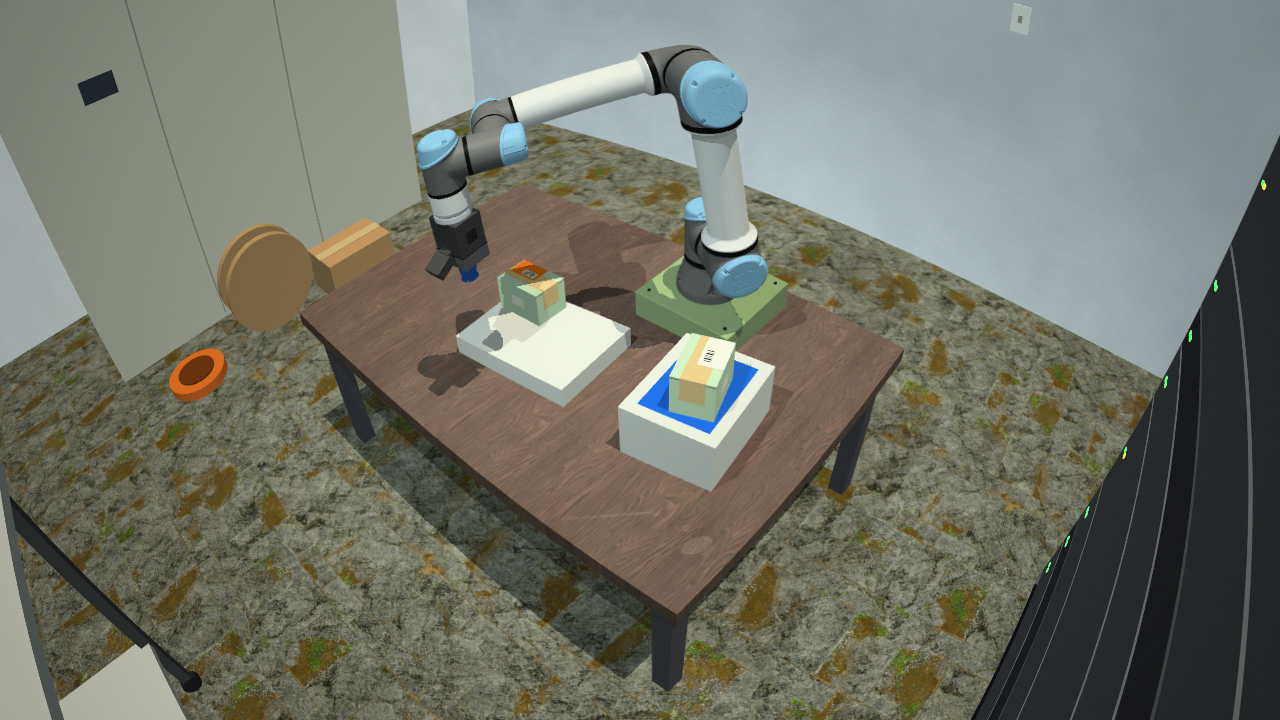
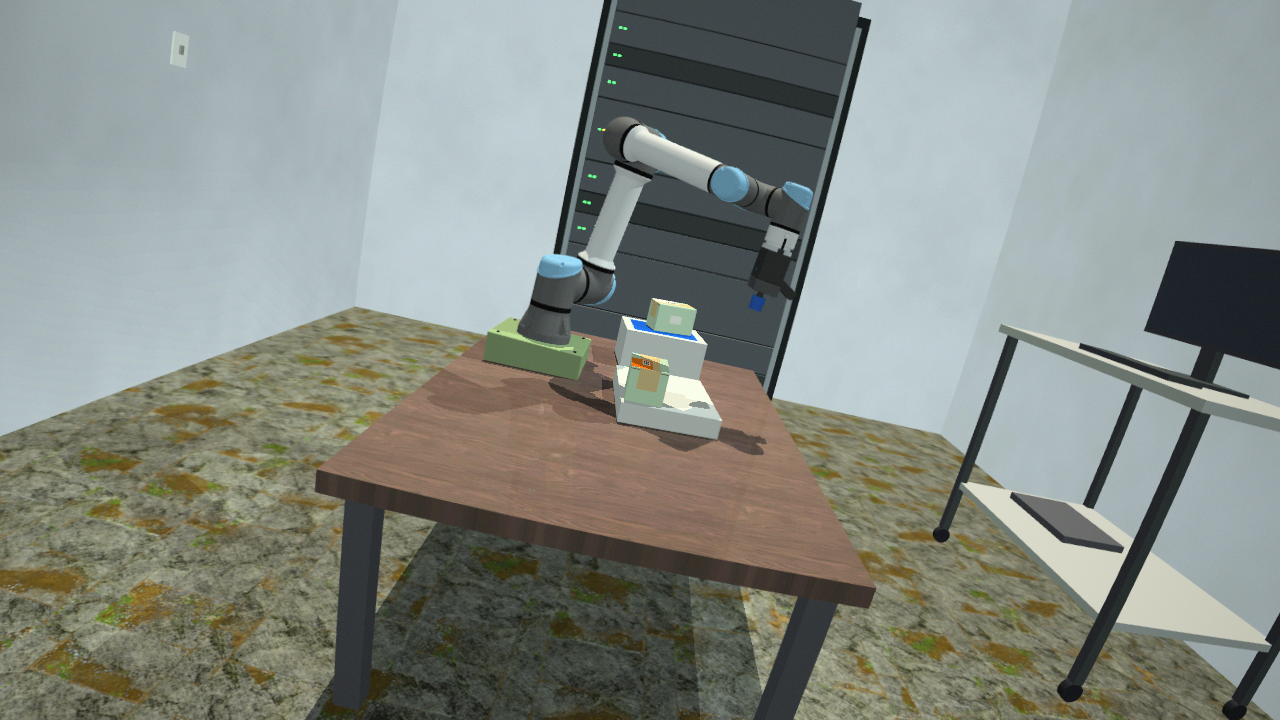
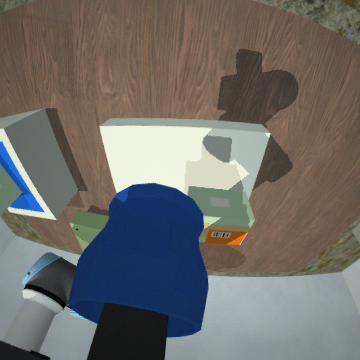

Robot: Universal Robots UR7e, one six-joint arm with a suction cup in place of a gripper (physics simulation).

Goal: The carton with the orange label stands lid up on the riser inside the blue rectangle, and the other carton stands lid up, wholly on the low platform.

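The carton with the orange label [image 1: 534, 297] [image 2: 646, 385] [image 3: 220, 204] stands upright, orange label on top, at the back edge of the low platform [image 1: 563, 360] [image 2: 666, 422] [image 3: 145, 155]; whether it overhangs is unclear. The other carton [image 1: 700, 383] [image 2: 673, 318] [image 3: 6, 192] stands upright, white label on top, on the riser [image 1: 660, 440] [image 2: 673, 356] [image 3: 45, 155], over the blue rectangle [image 1: 653, 402] [image 2: 637, 326] [image 3: 30, 203]. My gripper [image 1: 469, 274] [image 2: 757, 304] [image 3: 157, 200], a blue suction cup, is open and holds no carton. It hangs in the air beside the orange-labelled carton.
The green robot base block [image 1: 662, 313] [image 2: 537, 355] [image 3: 87, 227] stands on the wooden table [image 1: 465, 420] [image 2: 572, 483] [image 3: 150, 60] behind the platform and riser. A cart [image 2: 1127, 380] stands beyond the table. A brown box [image 1: 353, 259] and an orange ring [image 1: 179, 389] are beyond the table's far-left end.
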